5 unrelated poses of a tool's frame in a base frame.
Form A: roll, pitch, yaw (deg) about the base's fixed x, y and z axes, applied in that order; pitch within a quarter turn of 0, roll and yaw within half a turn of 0; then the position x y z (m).
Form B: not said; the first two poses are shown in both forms.
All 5 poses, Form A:
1: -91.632 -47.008 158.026 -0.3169 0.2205 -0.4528
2: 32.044 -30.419 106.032 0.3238 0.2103 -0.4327
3: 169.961 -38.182 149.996 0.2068 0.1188 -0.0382
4: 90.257 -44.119 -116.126 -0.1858 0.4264 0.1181
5: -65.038 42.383 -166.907 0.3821 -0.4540 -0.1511
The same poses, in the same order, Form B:
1: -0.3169 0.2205 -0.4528 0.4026 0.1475 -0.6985 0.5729
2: 0.3238 0.2103 -0.4327 0.5001 0.3617 0.0611 0.7844
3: 0.2068 0.1188 -0.0382 0.2933 -0.2713 -0.9019 -0.1642
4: -0.1858 0.4264 0.1181 0.5718 0.1226 -0.6976 -0.4141
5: 0.3821 -0.4540 -0.1511 0.2827 0.2457 0.5327 -0.7589
